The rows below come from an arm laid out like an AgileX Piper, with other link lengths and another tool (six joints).
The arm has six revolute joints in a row. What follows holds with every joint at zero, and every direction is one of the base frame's. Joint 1 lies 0.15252 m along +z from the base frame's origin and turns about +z. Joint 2 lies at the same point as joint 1 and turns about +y. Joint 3 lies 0.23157 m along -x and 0.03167 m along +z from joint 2 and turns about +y. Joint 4 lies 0.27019 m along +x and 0.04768 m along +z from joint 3 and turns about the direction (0.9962, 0, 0.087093). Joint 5 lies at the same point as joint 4 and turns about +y. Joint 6 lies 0.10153 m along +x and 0.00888 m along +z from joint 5 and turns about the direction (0.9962, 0, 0.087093). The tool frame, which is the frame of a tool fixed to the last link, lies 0.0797 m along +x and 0.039 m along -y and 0.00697 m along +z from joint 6; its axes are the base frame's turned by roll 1.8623, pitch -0.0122 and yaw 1.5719 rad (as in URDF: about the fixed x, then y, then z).
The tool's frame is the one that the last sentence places.
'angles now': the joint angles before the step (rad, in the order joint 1, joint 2, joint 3, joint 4, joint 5, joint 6). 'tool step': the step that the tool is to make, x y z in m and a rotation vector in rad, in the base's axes. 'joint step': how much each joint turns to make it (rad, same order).
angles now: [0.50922 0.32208 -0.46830 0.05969 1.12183 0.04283]
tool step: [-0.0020 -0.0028 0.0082 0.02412 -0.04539 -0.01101]
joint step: [-0.00065 -0.05312 0.00114 -0.00837 0.00005 0.01083]
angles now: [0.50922 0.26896 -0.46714 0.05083 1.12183 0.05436]
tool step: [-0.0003 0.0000 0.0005 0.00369 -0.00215 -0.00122]
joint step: [-0.00015 -0.00388 0.00014 0.00099 -0.00002 0.00183]
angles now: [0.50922 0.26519 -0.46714 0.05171 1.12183 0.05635]
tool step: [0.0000 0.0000 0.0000 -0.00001 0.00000 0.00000]
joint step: [0.00003 0.00000 0.00000 -0.00003 0.00000 0.00003]
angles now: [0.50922 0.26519 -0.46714 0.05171 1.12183 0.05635]
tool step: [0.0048 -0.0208 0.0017 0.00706 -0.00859 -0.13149]
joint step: [-0.13325 -0.01082 -0.00018 0.00352 0.00026 -0.00098]
